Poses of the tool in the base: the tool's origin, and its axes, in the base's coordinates. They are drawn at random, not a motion.
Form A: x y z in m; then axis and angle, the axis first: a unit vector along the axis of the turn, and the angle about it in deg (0 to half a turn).
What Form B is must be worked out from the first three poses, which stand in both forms.
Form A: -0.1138 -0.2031 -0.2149 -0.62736 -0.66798 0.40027 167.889
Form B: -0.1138 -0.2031 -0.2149 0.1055 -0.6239 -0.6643 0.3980
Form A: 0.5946 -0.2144 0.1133 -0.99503 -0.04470 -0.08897 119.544
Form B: 0.5946 -0.2144 0.1133 0.5034 -0.8597 -0.0386 -0.0769
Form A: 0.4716 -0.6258 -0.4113 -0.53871 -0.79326 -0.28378 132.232
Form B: 0.4716 -0.6258 -0.4113 0.4049 -0.4926 -0.7253 -0.2595
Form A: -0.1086 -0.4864 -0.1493 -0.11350 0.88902 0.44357 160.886
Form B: -0.1086 -0.4864 -0.1493 0.1660 -0.1119 0.8767 0.4374
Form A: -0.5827 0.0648 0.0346 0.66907 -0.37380 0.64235 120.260
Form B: -0.5827 0.0648 0.0346 0.4980 0.5802 -0.3241 0.5570
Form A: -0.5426 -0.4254 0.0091 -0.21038 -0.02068 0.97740 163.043
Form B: -0.5426 -0.4254 0.0091 0.1474 -0.2081 -0.0205 0.9667
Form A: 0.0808 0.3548 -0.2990 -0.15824 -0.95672 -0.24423 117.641
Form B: 0.0808 0.3548 -0.2990 0.5177 -0.1354 -0.8185 -0.2090
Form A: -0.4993 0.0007 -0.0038 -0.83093 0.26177 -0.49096 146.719
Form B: -0.4993 0.0007 -0.0038 0.2864 -0.7961 0.2508 -0.4704
